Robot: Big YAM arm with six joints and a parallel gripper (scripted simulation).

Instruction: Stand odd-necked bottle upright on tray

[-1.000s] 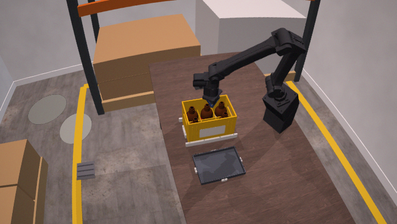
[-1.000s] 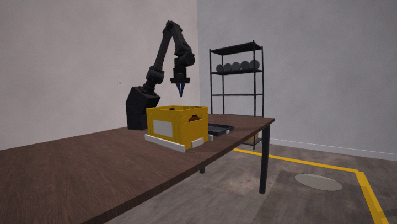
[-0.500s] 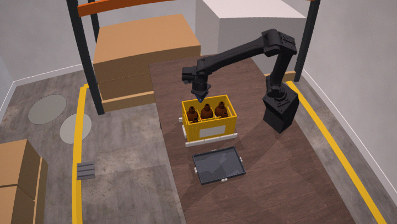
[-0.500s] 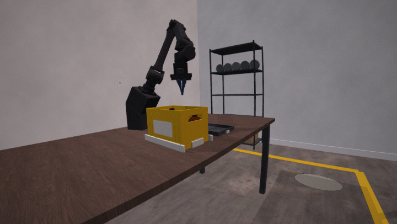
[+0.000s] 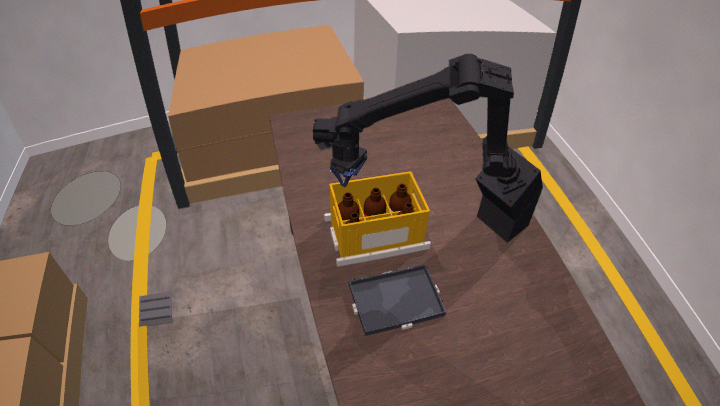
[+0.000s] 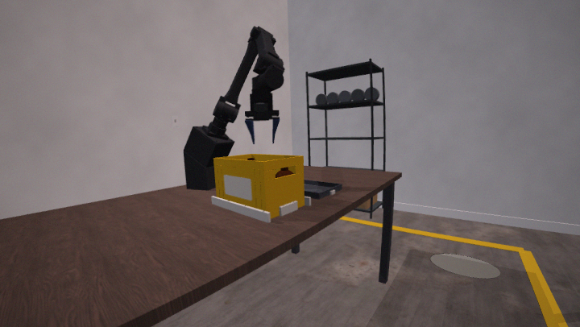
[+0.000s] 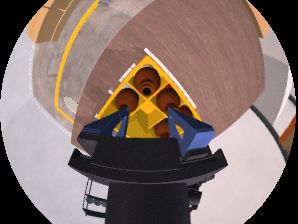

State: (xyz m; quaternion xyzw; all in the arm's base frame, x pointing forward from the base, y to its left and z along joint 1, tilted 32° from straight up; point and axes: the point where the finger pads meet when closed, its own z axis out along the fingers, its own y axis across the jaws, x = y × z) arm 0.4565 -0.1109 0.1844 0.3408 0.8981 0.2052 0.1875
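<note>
Now: the glass bottle 140 mm below my hand, 90 mm to the left of it and 10 mm behind it. Also, from my hand: dark tray: 300 mm to the left, 220 mm below, 120 mm behind; then yellow crate: 150 mm below, 90 mm behind, 30 mm to the left.
</note>
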